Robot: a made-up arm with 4 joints.
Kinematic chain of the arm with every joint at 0, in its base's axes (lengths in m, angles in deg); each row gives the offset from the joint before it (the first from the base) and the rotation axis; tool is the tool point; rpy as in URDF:
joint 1: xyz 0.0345 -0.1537 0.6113 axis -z
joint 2: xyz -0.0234 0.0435 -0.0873 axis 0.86 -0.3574 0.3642
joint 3: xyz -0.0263 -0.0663 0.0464 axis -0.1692 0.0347 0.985
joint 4: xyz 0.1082 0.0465 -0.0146 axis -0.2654 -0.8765 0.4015
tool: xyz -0.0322 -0.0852 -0.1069 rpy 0 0 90
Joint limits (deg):
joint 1: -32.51..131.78
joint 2: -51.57..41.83
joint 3: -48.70..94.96
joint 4: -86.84..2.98
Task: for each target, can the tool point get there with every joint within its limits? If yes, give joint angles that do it. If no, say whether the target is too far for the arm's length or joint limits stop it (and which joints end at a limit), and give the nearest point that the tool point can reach.
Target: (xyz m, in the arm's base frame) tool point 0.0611 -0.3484 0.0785
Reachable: no: too far | nearest point 0.0407 -0.1988 0.3869 | short by 0.343 m
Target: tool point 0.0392 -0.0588 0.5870
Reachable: yes | joints 91.46 -42.18 59.17 -66.17
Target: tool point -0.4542 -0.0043 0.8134
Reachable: no: too far | nearest point -0.0696 -0.1219 0.6223 | short by 0.445 m
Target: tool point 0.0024 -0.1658 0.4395
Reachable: yes | joints 117.52 14.20 16.11 -9.43
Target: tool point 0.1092 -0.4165 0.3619
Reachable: no: joint limits stop it (at a limit: joint 3, joint 4) | nearest point 0.0640 -0.2574 0.4569 | short by 0.191 m
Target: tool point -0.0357 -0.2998 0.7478
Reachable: no: joint limits stop it (at a limit: joint 1, joint 3, joint 4) | nearest point -0.0435 -0.2142 0.6214 | short by 0.153 m
